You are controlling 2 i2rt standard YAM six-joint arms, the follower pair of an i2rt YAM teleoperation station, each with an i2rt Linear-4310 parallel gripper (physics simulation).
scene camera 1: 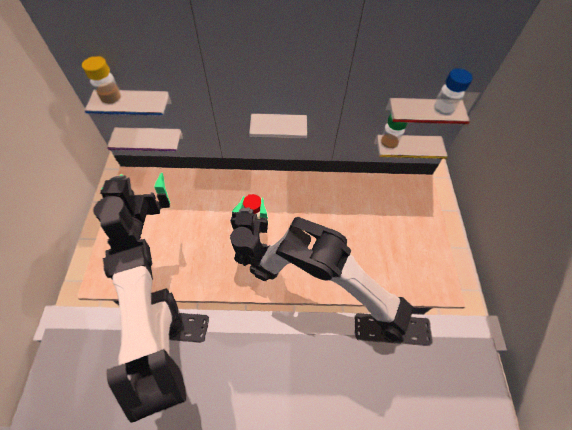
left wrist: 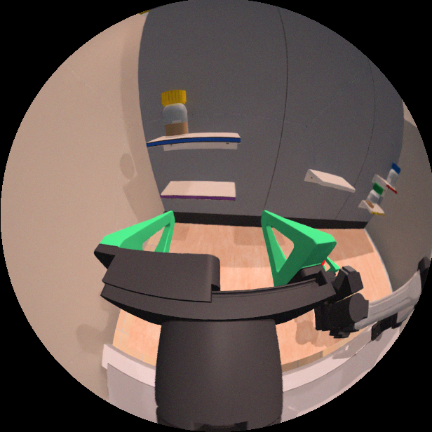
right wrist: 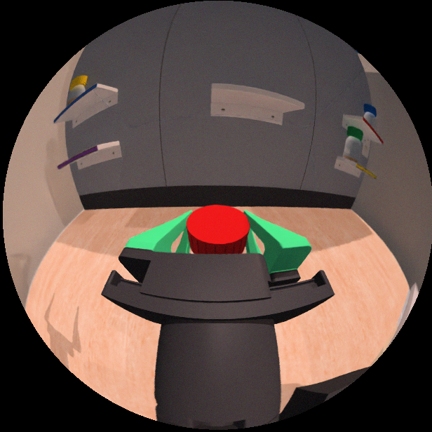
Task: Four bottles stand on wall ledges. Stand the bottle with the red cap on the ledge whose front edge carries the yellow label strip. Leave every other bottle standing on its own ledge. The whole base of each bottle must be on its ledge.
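Seen in the pictures: left gripper, fingertip midpoint: [scene camera 1: 142, 175]; right gripper, fingertip midpoint: [scene camera 1: 253, 197]; left arm's base, link origin: [scene camera 1: 169, 326]; right arm's base, link origin: [scene camera 1: 392, 329].
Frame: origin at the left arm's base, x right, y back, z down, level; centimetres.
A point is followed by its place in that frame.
Note:
The red-capped bottle [scene camera 1: 252, 203] @[x 18.3, y -35.1, z -8.3 cm] [right wrist: 218, 225] is upright over the wooden table; its body and base are hidden. My right gripper [scene camera 1: 252, 201] @[x 18.2, y -37.8, z -7.3 cm] [right wrist: 217, 215] is shut on it, a finger on each side at the cap. My left gripper [scene camera 1: 140, 176] @[x -7.5, y -30.2, z -25.3 cm] [left wrist: 217, 215] is open and empty at the left. The yellow-strip ledge [scene camera 1: 425, 147] @[x 68.5, y -53.8, z -16.9 cm] [right wrist: 366, 170] is the lower right one; the green-capped bottle [scene camera 1: 393, 132] @[x 56.9, y -52.4, z -23.5 cm] [right wrist: 353, 146] stands on its left part. The blue-capped bottle [scene camera 1: 452, 93] @[x 67.4, y -52.5, z -37.8 cm] stands on the red-strip ledge [scene camera 1: 412, 108] @[x 60.0, y -54.2, z -30.9 cm]. The yellow-capped bottle [scene camera 1: 102, 82] @[x -18.5, y -48.4, z -37.6 cm] [left wrist: 175, 116] stands on the blue-strip ledge [scene camera 1: 142, 101] @[x -11.3, y -50.0, z -30.9 cm] [left wrist: 215, 136].
The purple-strip ledge [scene camera 1: 145, 138] @[x -15.0, y -49.7, z -16.9 cm] [left wrist: 200, 189] at the lower left holds no bottle. A plain ledge [scene camera 1: 278, 125] @[x 24.5, y -51.6, z -23.9 cm] [right wrist: 245, 101] at the middle of the wall holds none either. The red-strip ledge hangs above the yellow-strip one. Side walls stand close beyond the outer ledges.

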